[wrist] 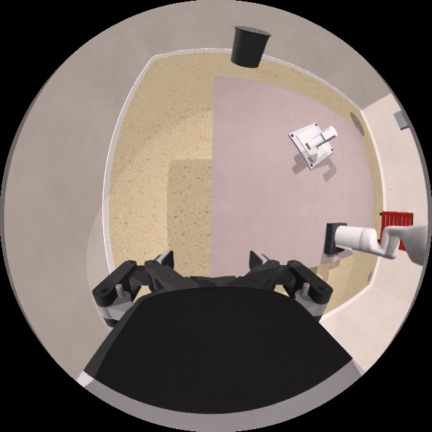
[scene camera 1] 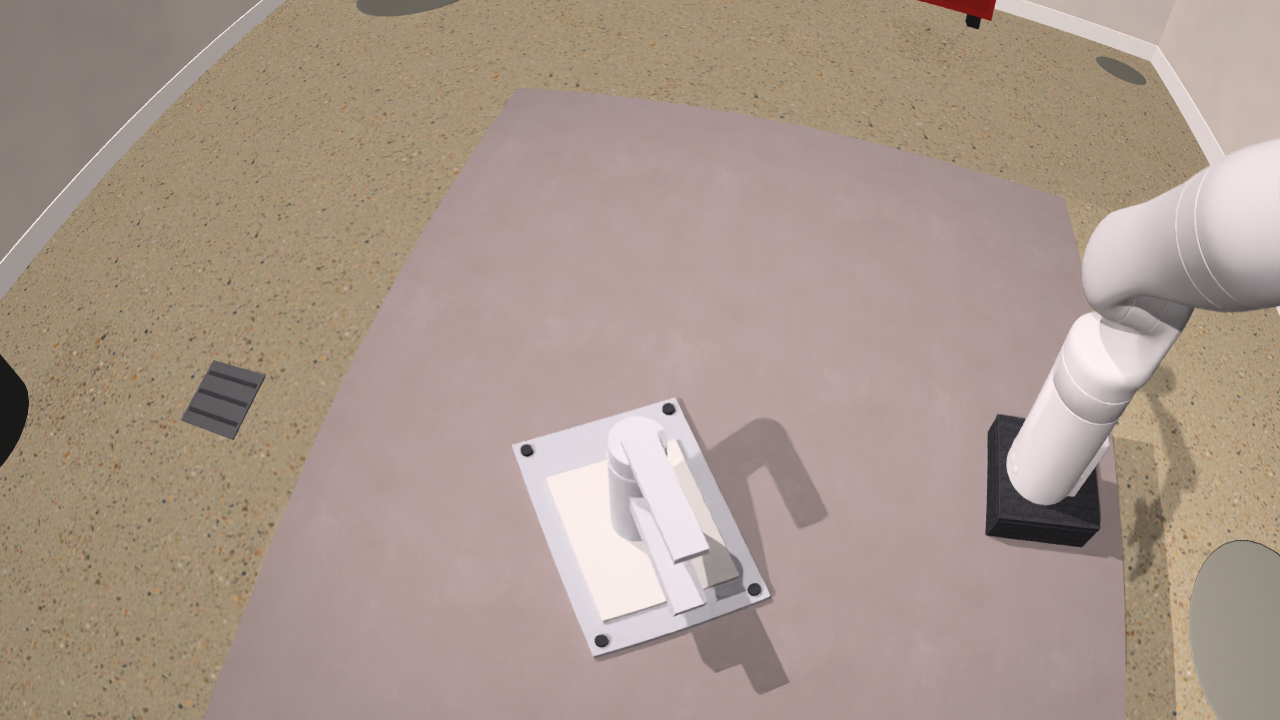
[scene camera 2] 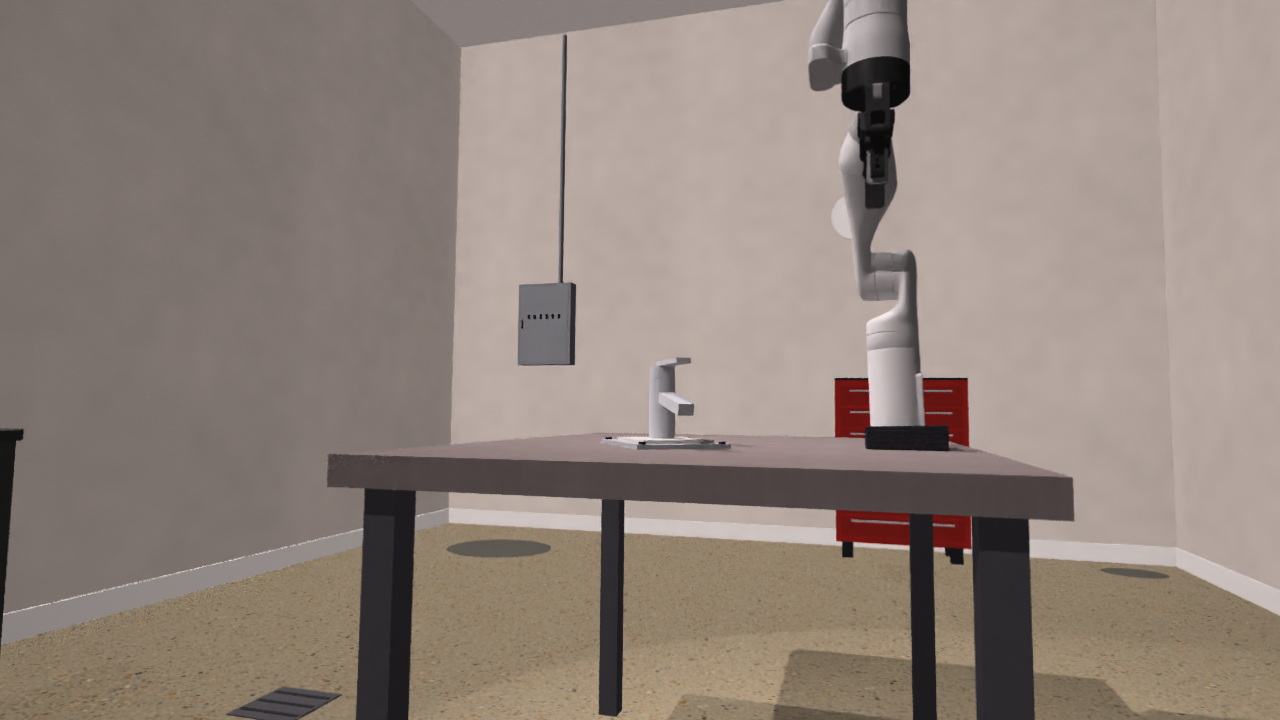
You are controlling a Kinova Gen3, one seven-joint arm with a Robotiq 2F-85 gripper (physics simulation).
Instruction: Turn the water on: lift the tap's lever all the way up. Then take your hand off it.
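Places are measured from the arm's base along level axes (x right, y ahead, z up), in metres.
Pixels of known places: gripper, fingertip midpoint: [scene camera 2: 875, 196]; arm's base, origin of the base link: [scene camera 1: 1040, 469] [scene camera 2: 896, 426].
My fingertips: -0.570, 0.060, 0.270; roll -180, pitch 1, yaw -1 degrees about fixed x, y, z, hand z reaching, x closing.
Observation:
Ahead of a thing's pixels: the offset from my fingertips to its top centre, as dx, dy, dz. "spot": to the spot under its first point.
The white tap @(spot: +0.438, +0.365, -0.223) [scene camera 1: 623, 501] [scene camera 2: 661, 407] [wrist: 320, 139] stands upright on its square base plate @(spot: +0.356, +0.392, -0.302) [scene camera 1: 572, 613] [wrist: 298, 134] on the table. Its flat lever @(+0.415, +0.329, -0.154) [scene camera 1: 663, 497] [scene camera 2: 675, 361] sits on top of the body and points the same way as the spout @(+0.403, +0.321, -0.210) [scene camera 1: 684, 598] [scene camera 2: 680, 405] below it. In scene camera 2 the lever looks close to level, tilted slightly. My gripper [scene camera 2: 875, 192] [wrist: 211, 259] is open and empty, high above the table and well to the right of the tap in scene camera 2, touching nothing. The gripper does not show in scene camera 1.
The table [scene camera 1: 716, 268] [scene camera 2: 698, 481] [wrist: 250, 200] carries the arm's black base block [scene camera 1: 1042, 528] [scene camera 2: 905, 437] [wrist: 331, 238] to the right of the tap in scene camera 1. A red drawer cabinet [scene camera 2: 904, 530] stands behind the table. A dark bin [wrist: 249, 47] stands on the floor beyond the table.

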